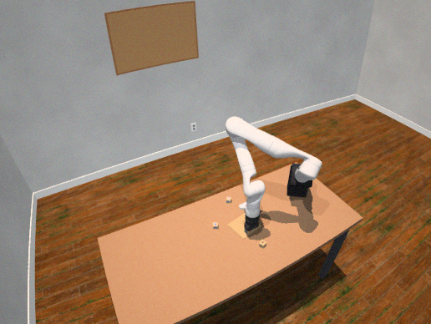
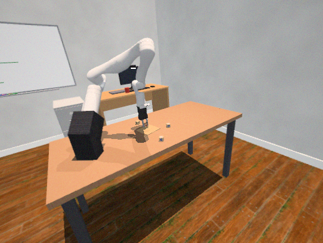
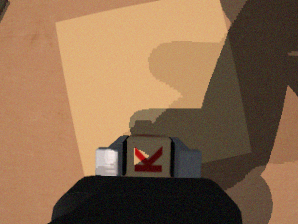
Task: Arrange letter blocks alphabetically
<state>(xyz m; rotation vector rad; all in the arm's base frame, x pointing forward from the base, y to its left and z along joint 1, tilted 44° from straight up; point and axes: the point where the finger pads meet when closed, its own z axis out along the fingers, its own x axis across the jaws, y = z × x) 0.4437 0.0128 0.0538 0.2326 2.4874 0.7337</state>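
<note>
The block is right at my hand. Also, from my hand: pale square mat 5 cm to the right, 3 cm below.
</note>
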